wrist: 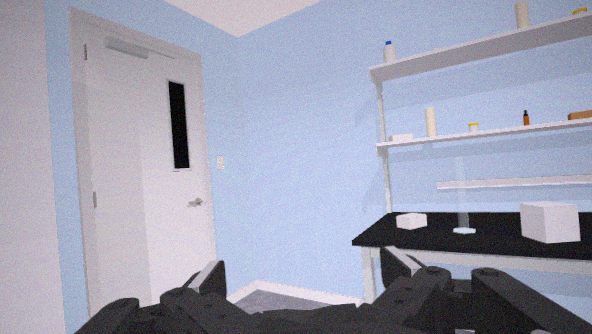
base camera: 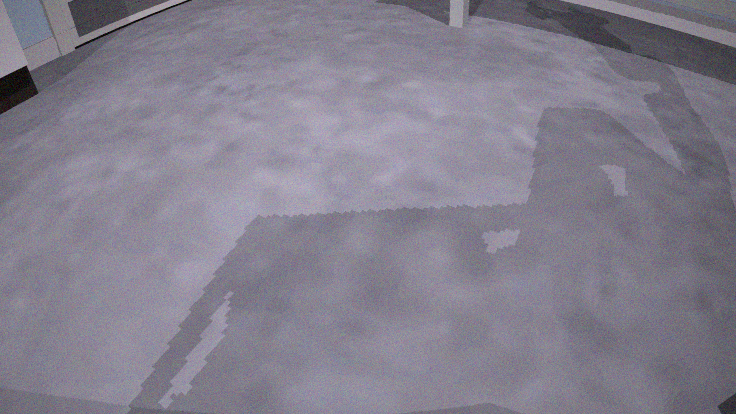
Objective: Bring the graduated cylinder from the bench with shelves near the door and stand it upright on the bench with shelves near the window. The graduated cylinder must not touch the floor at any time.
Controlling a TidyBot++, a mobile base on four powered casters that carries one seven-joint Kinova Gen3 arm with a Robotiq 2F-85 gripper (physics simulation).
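Frame: origin at the arm's base, x ahead, y left, z up, level; centimetres.
Seen in the pictures: gripper, fingertip midpoint: (wrist: 303,271).
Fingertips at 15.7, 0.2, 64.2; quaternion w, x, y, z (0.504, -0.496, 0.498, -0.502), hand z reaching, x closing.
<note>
Pixels of each thing's top centre, then the offset from my fingertips to it, as dx, dy, dz. "spot": a spot on its surface instead. Level surfaces: height alone.
- graduated cylinder, surface spot: (wrist: 464,220) spot: +105.5, -74.6, -22.4
- black-topped bench, its level: dz -27.7
- white bench leg, surface spot: (base camera: 456,12) spot: +109.7, -30.3, -99.2
- small white box, middle of its top: (wrist: 411,215) +126.0, -59.4, -21.9
- larger white box, middle of its top: (wrist: 546,203) +86.2, -95.3, -14.7
- grey floor, its level: dz -103.9
The graduated cylinder (wrist: 464,220) is tall and clear with a pale foot. It stands upright on the black-topped bench (wrist: 372,239) with shelves, at the right of the wrist view, between a small white box and a larger white box. My gripper (wrist: 303,271) is open, with nothing between its fingers, and is well away from the bench and the cylinder. In the base camera view a white bench leg (base camera: 456,12) shows at the top; the cylinder does not show there. The bench near the window cannot be made out.
The small white box (wrist: 411,221) stands left of the cylinder and the larger white box (wrist: 549,222) right of it. The shelves (wrist: 450,52) above hold bottles and jars. A closed white door (wrist: 120,150) is at the left. My shadow falls on the grey floor (base camera: 308,128).
</note>
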